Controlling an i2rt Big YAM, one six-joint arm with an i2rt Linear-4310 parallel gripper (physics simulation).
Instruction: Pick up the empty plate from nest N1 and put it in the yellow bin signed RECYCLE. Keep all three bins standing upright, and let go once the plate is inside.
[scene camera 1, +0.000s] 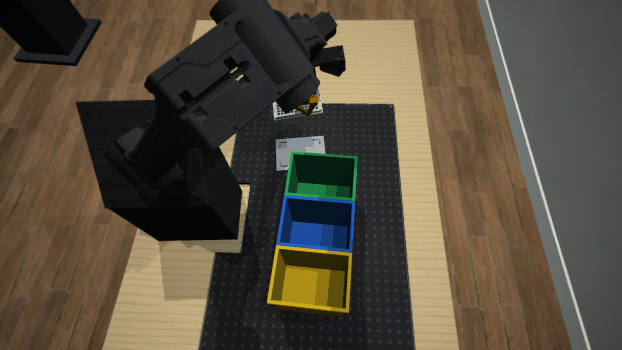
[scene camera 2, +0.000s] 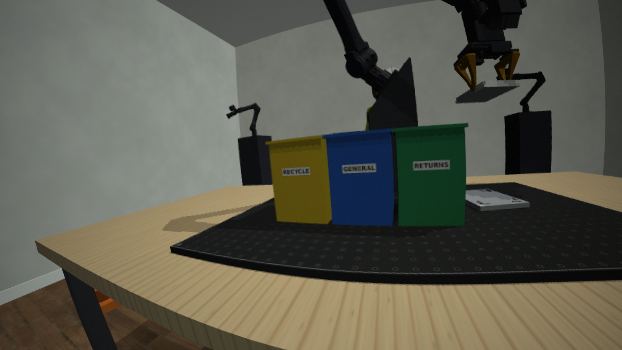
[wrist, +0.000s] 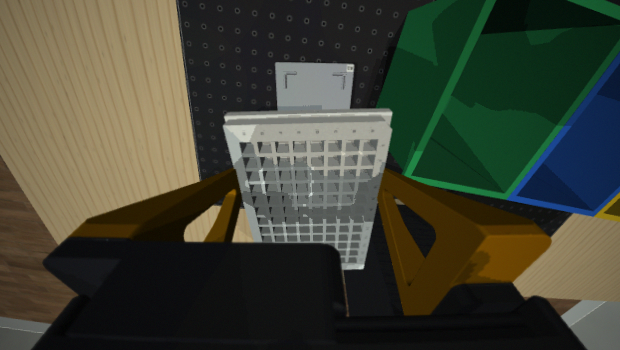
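Pixels of known places: gripper, fingertip midpoint: (scene camera 1: 306, 101) (scene camera 2: 490, 89) (wrist: 309, 175); arm's base, link origin: (scene camera 2: 389, 86).
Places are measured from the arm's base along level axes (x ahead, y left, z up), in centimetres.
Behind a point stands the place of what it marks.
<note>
The plate (scene camera 1: 287, 115) @(z -9.8, x 22.0, y 18.5 cm) (scene camera 2: 486, 92) @(z -10.5, x 26.1, y 22.7 cm) (wrist: 320, 187) @(z -9.7, x 25.8, y 22.9 cm), white with a grid of wells, is held high above the mat, tilted in the scene camera 2 view. My gripper (scene camera 2: 490, 85) @(z -10.0, x 26.3, y 23.6 cm) (wrist: 309, 175) @(z -10.0, x 26.3, y 23.6 cm) is shut on its two long sides; in the scene camera 1 view the arm hides much of both. The grey nest (scene camera 1: 300, 146) @(z -35.2, x 22.9, y 25.1 cm) (scene camera 2: 496, 199) @(z -35.1, x 26.8, y 24.2 cm) (wrist: 315, 91) @(z -35.1, x 27.2, y 23.3 cm) stands bare below, beside the green bin. The yellow RECYCLE bin (scene camera 1: 310, 285) @(z -36.1, x 31.5, y -18.4 cm) (scene camera 2: 302, 200) @(z -31.3, x 40.9, y -18.4 cm) stands upright at the far end of the row from the nest; in the scene camera 1 view its inside looks empty.
The blue GENERAL bin (scene camera 1: 315, 236) @(z -36.1, x 31.3, y -4.6 cm) (scene camera 2: 362, 197) @(z -30.7, x 40.7, y -5.9 cm) (wrist: 575, 162) @(z -23.7, x 28.1, y -12.2 cm) and green RETURNS bin (scene camera 1: 325, 191) @(z -36.1, x 32.8, y 10.1 cm) (scene camera 2: 432, 200) @(z -31.5, x 40.6, y 6.9 cm) (wrist: 530, 90) @(z -23.2, x 34.4, y 1.0 cm) stand upright between the nest and the yellow bin. The bins stand on a black dotted mat (scene camera 1: 382, 200) @(z -36.3, x 50.4, y 9.1 cm) (scene camera 2: 350, 252) @(z -36.3, x 52.2, y -5.9 cm). The arm's dark base (scene camera 1: 175, 222) @(z -21.4, x -4.0, y -9.2 cm) is beside the row.
</note>
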